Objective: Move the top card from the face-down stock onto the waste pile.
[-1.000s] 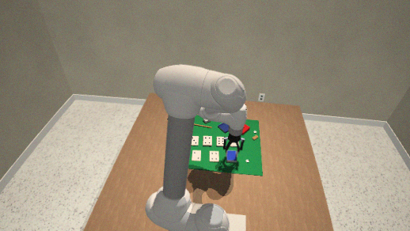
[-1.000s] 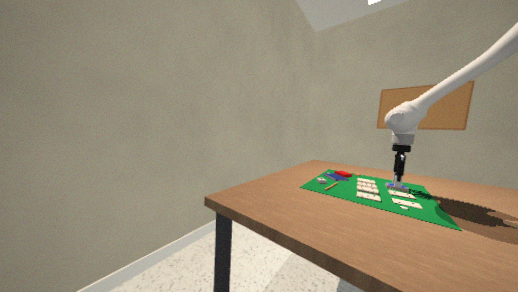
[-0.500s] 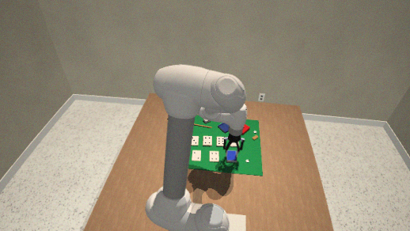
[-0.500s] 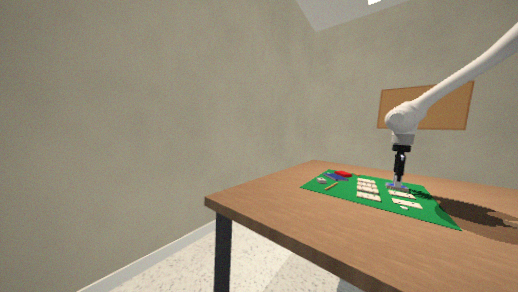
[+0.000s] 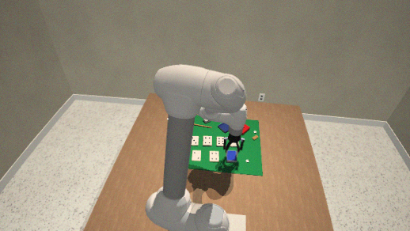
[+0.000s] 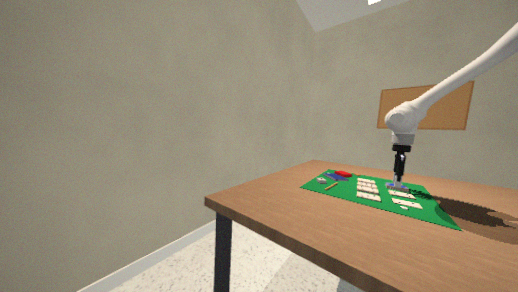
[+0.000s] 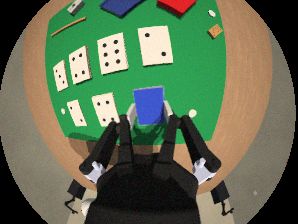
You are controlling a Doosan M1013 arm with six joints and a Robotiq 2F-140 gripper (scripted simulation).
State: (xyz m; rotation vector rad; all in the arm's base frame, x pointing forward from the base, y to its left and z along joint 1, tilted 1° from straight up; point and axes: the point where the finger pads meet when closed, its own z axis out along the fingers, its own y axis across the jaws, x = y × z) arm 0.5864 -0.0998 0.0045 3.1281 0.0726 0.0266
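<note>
Now: hand 240 mm to the right of the face-up card, 40 mm above it and 10 mm past it. Also, from my hand: green mat (140 mm ahead, 90 mm to the left, 60 mm below); then red block (280 mm ahead, 90 mm to the right, 40 mm below); then pencil (280 mm ahead, 240 mm to the left, 40 mm below).
</note>
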